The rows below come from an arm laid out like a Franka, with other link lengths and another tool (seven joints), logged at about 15 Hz.
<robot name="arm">
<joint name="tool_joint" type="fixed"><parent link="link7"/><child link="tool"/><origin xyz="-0.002 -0.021 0.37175" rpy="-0.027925 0 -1.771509"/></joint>
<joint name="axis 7" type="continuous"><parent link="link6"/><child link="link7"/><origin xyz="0.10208 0 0" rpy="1.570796 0 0"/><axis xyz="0 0 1"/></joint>
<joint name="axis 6" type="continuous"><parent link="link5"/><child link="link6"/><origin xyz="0 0 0" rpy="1.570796 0 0"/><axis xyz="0 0 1"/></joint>
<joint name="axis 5" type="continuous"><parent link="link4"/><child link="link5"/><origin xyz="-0.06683 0.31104 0" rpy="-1.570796 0 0"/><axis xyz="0 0 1"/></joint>
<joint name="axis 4" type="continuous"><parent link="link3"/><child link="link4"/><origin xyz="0.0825 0 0" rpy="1.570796 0 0"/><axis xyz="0 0 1"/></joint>
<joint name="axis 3" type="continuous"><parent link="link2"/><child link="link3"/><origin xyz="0 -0.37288 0" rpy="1.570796 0 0"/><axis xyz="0 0 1"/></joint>
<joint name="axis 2" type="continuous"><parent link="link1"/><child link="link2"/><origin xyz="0 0 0" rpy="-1.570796 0 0"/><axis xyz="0 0 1"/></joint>
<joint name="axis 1" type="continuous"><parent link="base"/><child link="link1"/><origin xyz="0 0 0.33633" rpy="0 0 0"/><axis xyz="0 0 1"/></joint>
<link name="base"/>
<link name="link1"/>
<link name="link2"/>
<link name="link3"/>
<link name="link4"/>
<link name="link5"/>
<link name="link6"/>
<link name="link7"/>
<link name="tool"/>
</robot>
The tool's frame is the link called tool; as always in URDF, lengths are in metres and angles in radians. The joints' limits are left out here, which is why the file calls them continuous.
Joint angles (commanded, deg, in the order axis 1, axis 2, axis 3, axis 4, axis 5, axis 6, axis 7), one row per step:
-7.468 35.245 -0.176 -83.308 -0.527 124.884 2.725
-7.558 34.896 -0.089 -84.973 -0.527 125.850 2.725
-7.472 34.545 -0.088 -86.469 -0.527 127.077 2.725
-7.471 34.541 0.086 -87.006 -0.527 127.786 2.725
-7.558 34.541 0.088 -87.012 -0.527 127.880 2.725
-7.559 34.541 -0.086 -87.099 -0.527 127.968 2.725
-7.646 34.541 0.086 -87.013 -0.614 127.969 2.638
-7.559 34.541 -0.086 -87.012 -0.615 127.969 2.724
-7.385 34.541 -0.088 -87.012 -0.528 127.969 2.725
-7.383 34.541 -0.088 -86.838 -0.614 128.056 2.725
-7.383 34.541 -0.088 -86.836 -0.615 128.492 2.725
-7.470 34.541 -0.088 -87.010 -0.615 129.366 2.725
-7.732 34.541 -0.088 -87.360 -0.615 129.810 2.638
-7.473 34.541 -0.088 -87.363 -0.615 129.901 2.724
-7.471 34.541 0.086 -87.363 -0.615 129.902 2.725
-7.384 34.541 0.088 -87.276 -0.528 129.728 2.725
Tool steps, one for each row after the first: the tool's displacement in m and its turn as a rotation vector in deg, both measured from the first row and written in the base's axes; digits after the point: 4 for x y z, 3 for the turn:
-0.0059 0.0007 -0.0061 0.101 0.340 -0.012
-0.0088 0.0023 -0.0102 0.097 0.258 0.084
-0.0084 0.0045 -0.0125 0.174 0.070 0.235
-0.0080 0.0033 -0.0124 0.164 -0.018 0.150
-0.0084 0.0012 -0.0128 0.067 -0.006 0.006
-0.0077 0.0018 -0.0122 0.069 -0.093 0.193
-0.0078 0.0008 -0.0122 -0.019 -0.083 0.054
-0.0075 0.0033 -0.0122 0.053 -0.093 0.179
-0.0056 0.0027 -0.0106 -0.053 -0.342 0.228
-0.0029 0.0024 -0.0095 -0.109 -0.776 0.232
0.0010 0.0008 -0.0086 -0.198 -1.470 0.154
0.0005 -0.0025 -0.0102 -0.222 -1.561 -0.018
0.0015 0.0007 -0.0100 -0.219 -1.651 0.157
0.0017 0.0029 -0.0099 -0.119 -1.665 0.300
0.0015 0.0044 -0.0097 -0.034 -1.589 0.340

